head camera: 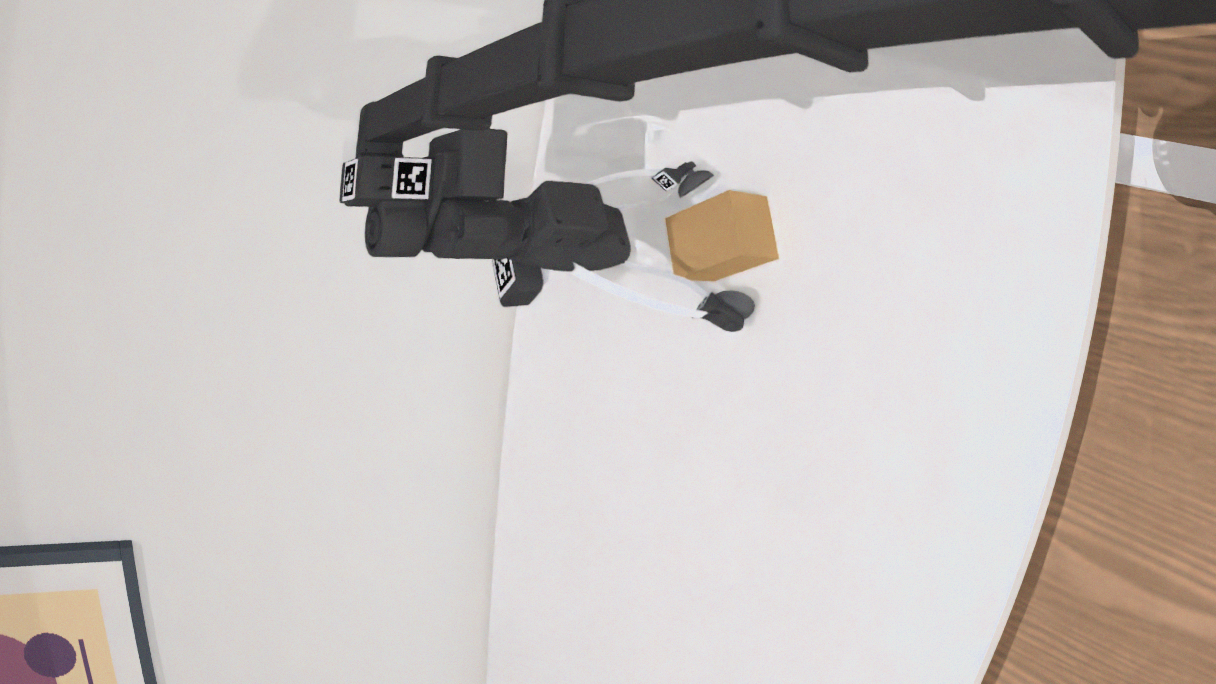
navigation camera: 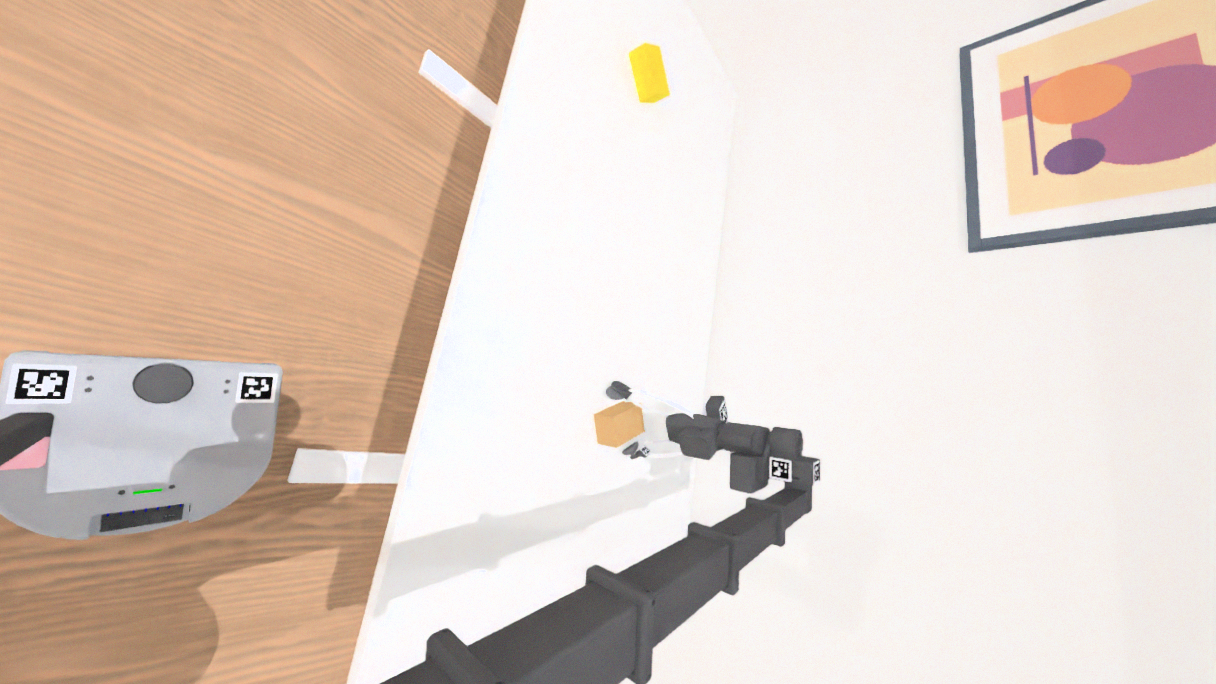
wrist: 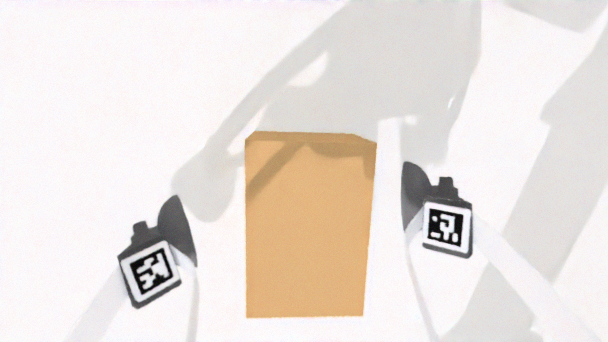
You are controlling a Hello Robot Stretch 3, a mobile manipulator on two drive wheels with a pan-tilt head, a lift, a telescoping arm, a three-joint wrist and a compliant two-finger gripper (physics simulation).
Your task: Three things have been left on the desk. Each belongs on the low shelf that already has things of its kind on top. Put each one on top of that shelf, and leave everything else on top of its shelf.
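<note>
A tan-orange box-shaped block rests on the white desk. My gripper is open, with one finger on each side of the block. In the wrist view a gap shows between the block and each fingertip, so neither touches it. A yellow block lies near the far end of the desk in the navigation view. The third object and the low shelves do not show in these views.
My arm reaches over the desk and casts shadows on it. A wall runs along the desk's back edge, with a framed picture on it. My base stands on the wooden floor beside the desk's front edge.
</note>
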